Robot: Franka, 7 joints.
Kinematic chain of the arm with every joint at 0, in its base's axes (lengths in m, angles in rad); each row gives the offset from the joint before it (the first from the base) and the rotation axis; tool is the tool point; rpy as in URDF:
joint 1: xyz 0 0 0.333 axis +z
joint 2: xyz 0 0 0 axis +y
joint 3: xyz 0 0 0.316 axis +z
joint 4: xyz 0.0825 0 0 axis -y
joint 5: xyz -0.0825 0 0.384 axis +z
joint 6: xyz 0 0 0 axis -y
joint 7: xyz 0.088 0 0 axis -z
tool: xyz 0 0 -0.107 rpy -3.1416 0 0
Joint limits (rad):
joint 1: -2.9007..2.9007
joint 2: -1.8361..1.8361
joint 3: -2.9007..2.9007
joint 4: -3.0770..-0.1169
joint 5: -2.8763..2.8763
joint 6: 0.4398..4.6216
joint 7: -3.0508..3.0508
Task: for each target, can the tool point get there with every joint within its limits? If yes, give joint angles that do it. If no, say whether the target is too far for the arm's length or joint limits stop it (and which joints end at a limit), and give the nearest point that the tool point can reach.
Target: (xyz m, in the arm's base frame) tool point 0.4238 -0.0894 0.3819
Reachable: yes | joints -1.9799 -0.4292 1.6996 -2.7175 -0.0249 4.2207 -0.2836
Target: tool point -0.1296 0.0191 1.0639
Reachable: yes | joints -1.2631 -0.3580 0.1017 -0.4496 -1.5000 0.9725 0.0037
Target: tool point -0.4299 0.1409 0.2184
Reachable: yes | joints 1.5554 0.4458 1.2867 -2.5311 1.1014 2.8059 0.9629
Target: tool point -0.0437 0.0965 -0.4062
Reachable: no: joint limits stop it (at a limit: joint 2) | nearest point -0.0524 0.1158 -0.3373 | short by 0.072 m
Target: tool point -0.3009 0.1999 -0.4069
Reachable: no: joint limits stop it (at a limit: joint 2) | nearest point -0.2952 0.1961 -0.3560 | short by 0.051 m
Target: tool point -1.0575 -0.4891 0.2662
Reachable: no: too far | nearest point -0.7774 -0.3595 0.2839 | short by 0.309 m
